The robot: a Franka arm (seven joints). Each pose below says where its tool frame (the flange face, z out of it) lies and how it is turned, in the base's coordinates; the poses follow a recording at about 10 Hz.
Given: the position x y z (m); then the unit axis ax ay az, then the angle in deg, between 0 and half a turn.
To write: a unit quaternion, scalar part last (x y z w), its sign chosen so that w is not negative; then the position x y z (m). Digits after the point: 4 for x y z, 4 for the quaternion.
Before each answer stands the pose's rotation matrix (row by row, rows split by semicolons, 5 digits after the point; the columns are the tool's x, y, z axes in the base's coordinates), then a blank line. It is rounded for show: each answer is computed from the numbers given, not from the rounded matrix.
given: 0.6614 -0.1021 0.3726 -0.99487 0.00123 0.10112 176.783
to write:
0.97956 -0.00812 -0.20098; 0.00323 -0.99842 0.05608; -0.20111 -0.05558 -0.97799

-0.9945 0.0012 0.1011 0.0281 0.6614 -0.1021 0.3726
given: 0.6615 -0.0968 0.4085 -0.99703 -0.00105 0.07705 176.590
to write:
0.98813 -0.00249 -0.15357; 0.00667 -0.99823 0.05914; -0.15344 -0.05947 -0.98637

-0.9966 -0.0010 0.0770 0.0298 0.6615 -0.0968 0.4085
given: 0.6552 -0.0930 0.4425 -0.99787 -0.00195 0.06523 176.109
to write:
0.99149 -0.00054 -0.13016; 0.00831 -0.99769 0.06746; -0.12990 -0.06797 -0.98919

-0.9973 -0.0019 0.0652 0.0339 0.6552 -0.0930 0.4425
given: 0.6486 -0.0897 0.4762 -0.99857 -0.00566 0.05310 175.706
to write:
0.99430 0.00731 -0.10632; 0.01526 -0.99713 0.07417; -0.10548 -0.07537 -0.99156

-0.9979 -0.0057 0.0531 0.0375 0.6486 -0.0897 0.4762
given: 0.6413 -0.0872 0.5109 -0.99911 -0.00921 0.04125 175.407
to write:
0.99643 0.01507 -0.08303; 0.02168 -0.99662 0.07925; -0.08156 -0.08076 -0.99339

-0.9983 -0.0092 0.0412 0.0401 0.6413 -0.0872 0.5109
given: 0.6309 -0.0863 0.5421 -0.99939 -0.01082 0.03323 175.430
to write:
0.99756 0.01894 -0.06718; 0.02424 -0.99659 0.07891; -0.06545 -0.08035 -0.99462

-0.9986 -0.0108 0.0332 0.0399 0.6309 -0.0863 0.5421
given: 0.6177 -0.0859 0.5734 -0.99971 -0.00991 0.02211 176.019
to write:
0.99883 0.01826 -0.04484; 0.02133 -0.99739 0.06897; -0.04347 -0.06984 -0.99661

-0.9991 -0.0099 0.0221 0.0347 0.6177 -0.0859 0.5734
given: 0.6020 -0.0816 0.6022 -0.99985 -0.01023 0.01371 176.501
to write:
0.99942 0.01960 -0.02801; 0.02127 -0.99793 0.06074; -0.02677 -0.06130 -0.99776

-0.9994 -0.0102 0.0137 0.0305 0.6020 -0.0816 0.6022
